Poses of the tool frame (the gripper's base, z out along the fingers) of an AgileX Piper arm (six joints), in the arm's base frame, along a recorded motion.
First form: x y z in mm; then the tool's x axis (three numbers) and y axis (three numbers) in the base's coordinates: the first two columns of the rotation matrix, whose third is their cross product.
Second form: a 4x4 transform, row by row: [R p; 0 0 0 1], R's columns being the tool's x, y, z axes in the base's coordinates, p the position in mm. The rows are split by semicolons. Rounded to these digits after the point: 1 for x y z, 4 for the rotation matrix.
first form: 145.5 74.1 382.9 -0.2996 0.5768 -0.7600 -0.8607 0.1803 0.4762
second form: -0.2996 -0.8607 0.4117 145.5; 0.5768 0.1803 0.7968 74.1; -0.7600 0.4762 0.4424 382.9; 0 0 0 1
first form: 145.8 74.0 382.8 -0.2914 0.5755 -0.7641 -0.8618 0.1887 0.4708
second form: -0.2914 -0.8618 0.4151 145.8; 0.5755 0.1887 0.7957 74.0; -0.7641 0.4708 0.4410 382.8; 0 0 0 1
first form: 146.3 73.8 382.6 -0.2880 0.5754 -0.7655 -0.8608 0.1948 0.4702
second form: -0.2880 -0.8608 0.4197 146.3; 0.5754 0.1948 0.7944 73.8; -0.7655 0.4702 0.4392 382.6; 0 0 0 1
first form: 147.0 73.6 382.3 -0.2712 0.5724 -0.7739 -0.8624 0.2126 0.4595
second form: -0.2712 -0.8624 0.4275 147.0; 0.5724 0.2126 0.7920 73.6; -0.7739 0.4595 0.4360 382.3; 0 0 0 1
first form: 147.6 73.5 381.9 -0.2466 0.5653 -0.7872 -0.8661 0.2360 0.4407
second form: -0.2466 -0.8661 0.4349 147.6; 0.5653 0.2360 0.7905 73.5; -0.7872 0.4407 0.4314 381.9; 0 0 0 1
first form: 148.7 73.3 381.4 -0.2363 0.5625 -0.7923 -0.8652 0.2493 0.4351
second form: -0.2363 -0.8652 0.4423 148.7; 0.5625 0.2493 0.7883 73.3; -0.7923 0.4351 0.4278 381.4; 0 0 0 1
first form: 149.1 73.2 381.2 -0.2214 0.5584 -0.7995 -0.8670 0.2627 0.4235
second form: -0.2214 -0.8670 0.4465 149.1; 0.5584 0.2627 0.7869 73.2; -0.7995 0.4235 0.4260 381.2; 0 0 0 1
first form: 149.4 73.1 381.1 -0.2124 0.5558 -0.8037 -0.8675 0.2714 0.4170
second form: -0.2124 -0.8675 0.4499 149.4; 0.5558 0.2714 0.7858 73.1; -0.8037 0.4170 0.4245 381.1; 0 0 0 1
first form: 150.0 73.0 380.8 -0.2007 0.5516 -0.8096 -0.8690 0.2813 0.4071
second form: -0.2007 -0.8690 0.4523 150.0; 0.5516 0.2813 0.7852 73.0; -0.8096 0.4071 0.4229 380.8; 0 0 0 1
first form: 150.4 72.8 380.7 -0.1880 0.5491 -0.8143 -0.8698 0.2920 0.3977
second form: -0.1880 -0.8698 0.4562 150.4; 0.5491 0.2920 0.7830 72.8; -0.8143 0.3977 0.4227 380.7; 0 0 0 1
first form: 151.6 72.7 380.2 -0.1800 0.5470 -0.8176 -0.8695 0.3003 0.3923
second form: -0.1800 -0.8695 0.4601 151.6; 0.5470 0.3003 0.7815 72.7; -0.8176 0.3923 0.4216 380.2; 0 0 0 1
